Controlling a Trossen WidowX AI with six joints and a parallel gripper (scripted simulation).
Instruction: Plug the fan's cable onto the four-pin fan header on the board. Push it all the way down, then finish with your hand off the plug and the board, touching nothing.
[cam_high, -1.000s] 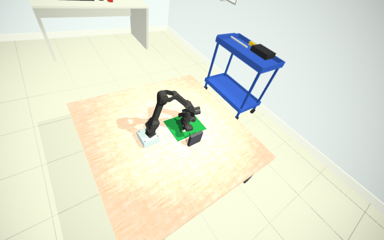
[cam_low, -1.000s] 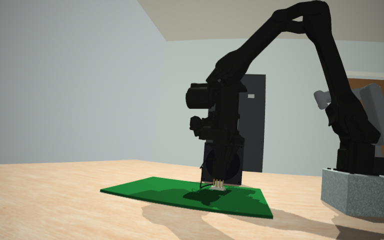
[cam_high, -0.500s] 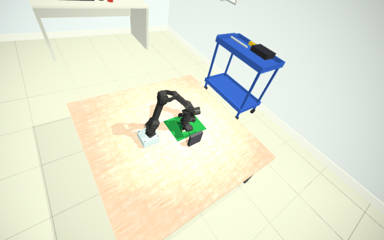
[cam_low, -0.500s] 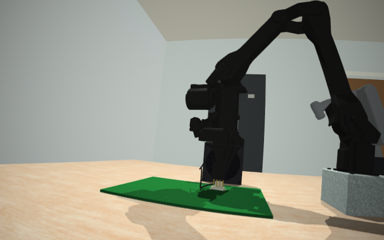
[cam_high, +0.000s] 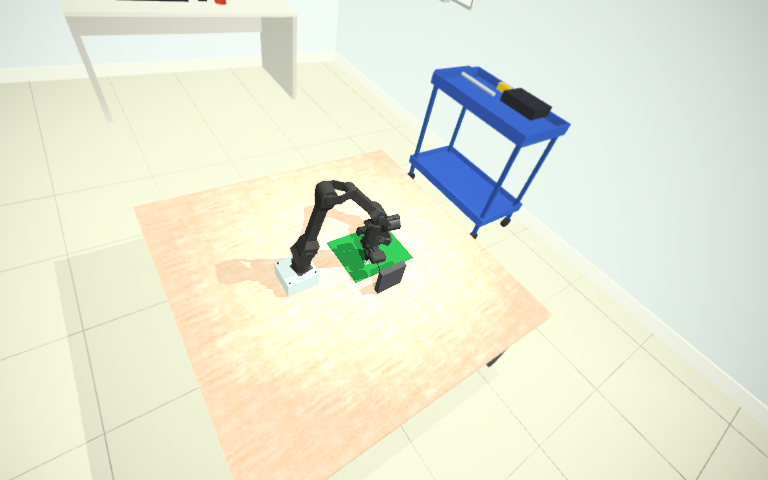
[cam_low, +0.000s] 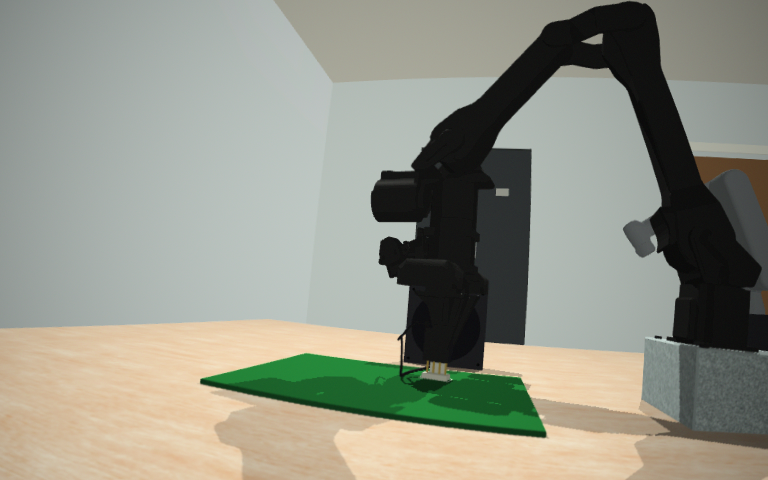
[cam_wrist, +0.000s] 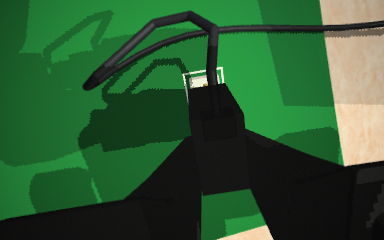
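Right now my gripper tip is 1 cm short of the white four-pin header and 4 cm above it. Also, from my gripper tip: green board: 6 cm ahead, 4 cm to the left, 5 cm below; then black fan: 1 cm behind, 14 cm to the right, 2 cm above; then black plug: 1 cm ahead, 1 cm above.
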